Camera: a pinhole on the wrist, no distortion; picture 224 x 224 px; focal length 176.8 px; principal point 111.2 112.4 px. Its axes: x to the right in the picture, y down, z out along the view. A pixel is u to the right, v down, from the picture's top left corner.
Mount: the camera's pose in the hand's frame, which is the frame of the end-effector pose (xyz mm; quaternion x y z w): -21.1 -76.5 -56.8 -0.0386 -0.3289 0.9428 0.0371
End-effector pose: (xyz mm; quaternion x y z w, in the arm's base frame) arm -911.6 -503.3 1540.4 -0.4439 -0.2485 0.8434 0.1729
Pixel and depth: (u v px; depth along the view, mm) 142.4 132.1 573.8
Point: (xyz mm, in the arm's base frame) -1068.8 -303.1 2096.8
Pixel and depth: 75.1 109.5 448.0
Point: -1152.9 -279.1 1872.3
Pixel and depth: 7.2 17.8 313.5
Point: -1228.1 -384.1 1683.2
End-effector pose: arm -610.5 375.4 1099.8 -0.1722 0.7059 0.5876 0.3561
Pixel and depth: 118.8 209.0 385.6
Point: -202.9 347.9 815.5
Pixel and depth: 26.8 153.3 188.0
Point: -467.7 389.0 896.1
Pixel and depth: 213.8 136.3 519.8
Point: 14.4 480.5 1048.4
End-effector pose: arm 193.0 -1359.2 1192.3 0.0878 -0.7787 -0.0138 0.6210
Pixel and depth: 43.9 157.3 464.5
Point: -6.3 -1861.1 1176.3
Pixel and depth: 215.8 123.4 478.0
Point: 36.1 -1692.3 741.7
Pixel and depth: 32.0 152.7 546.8
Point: -73.0 -1937.3 1211.0
